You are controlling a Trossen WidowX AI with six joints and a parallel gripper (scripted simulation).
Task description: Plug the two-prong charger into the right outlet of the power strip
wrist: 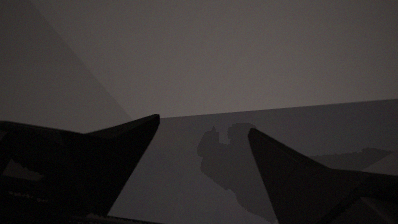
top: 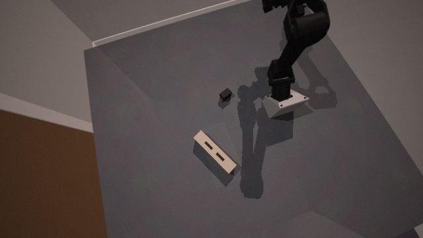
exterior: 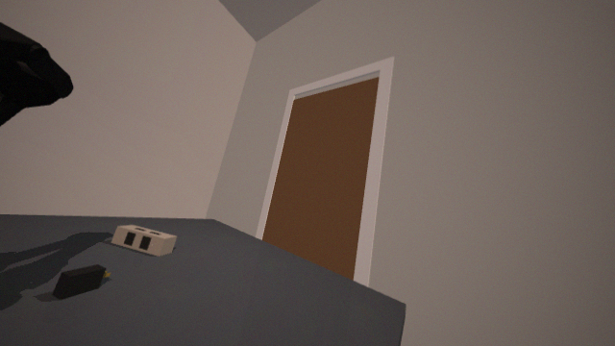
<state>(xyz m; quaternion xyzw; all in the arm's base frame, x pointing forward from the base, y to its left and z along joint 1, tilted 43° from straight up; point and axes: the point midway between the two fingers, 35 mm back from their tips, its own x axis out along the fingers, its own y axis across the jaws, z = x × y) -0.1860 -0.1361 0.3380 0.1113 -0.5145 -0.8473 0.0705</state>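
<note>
Now: the dark two-prong charger 440 mm ahead of my gripper tip, 210 mm to the left of it and 190 mm below it.
</note>
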